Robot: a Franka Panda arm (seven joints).
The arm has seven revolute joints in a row. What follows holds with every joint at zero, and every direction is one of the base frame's. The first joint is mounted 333 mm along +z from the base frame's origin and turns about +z. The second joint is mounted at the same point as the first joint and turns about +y. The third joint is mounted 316 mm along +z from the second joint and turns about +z. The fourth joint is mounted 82.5 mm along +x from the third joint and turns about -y. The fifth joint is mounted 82.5 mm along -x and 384 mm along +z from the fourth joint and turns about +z. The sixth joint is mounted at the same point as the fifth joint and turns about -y. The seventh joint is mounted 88 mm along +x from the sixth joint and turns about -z. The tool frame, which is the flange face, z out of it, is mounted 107 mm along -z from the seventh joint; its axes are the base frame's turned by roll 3.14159, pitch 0 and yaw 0 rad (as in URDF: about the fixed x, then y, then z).
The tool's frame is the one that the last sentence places.
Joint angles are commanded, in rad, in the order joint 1, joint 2, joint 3, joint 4, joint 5, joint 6, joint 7. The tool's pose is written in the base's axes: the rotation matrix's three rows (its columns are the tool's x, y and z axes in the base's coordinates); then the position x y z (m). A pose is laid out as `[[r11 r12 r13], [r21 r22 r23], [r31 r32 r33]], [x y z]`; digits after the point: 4 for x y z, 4 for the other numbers.
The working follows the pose.
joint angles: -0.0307 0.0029 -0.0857 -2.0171 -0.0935 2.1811 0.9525
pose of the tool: [[0.5098 -0.8467 0.1520], [-0.8452 -0.5260 -0.0950], [0.1604 -0.0800 -0.9838]], [0.5650 -0.0695 0.4650]
Where each joint sits with the arm in this pose, in the base's axes (m; each line is computed from the numbers above, not from the rounded line before):
joint 1: 0.0000 0.0000 0.3330
joint 2: 0.0000 0.0000 0.3330
joint 3: 0.0009 0.0000 0.6490
joint 4: 0.0829 -0.0096 0.6488
joint 5: 0.4620 -0.0540 0.5563
joint 6: 0.4620 -0.0540 0.5563
joint 7: 0.5487 -0.0594 0.5702
the tool: 0.5650 -0.0695 0.4650

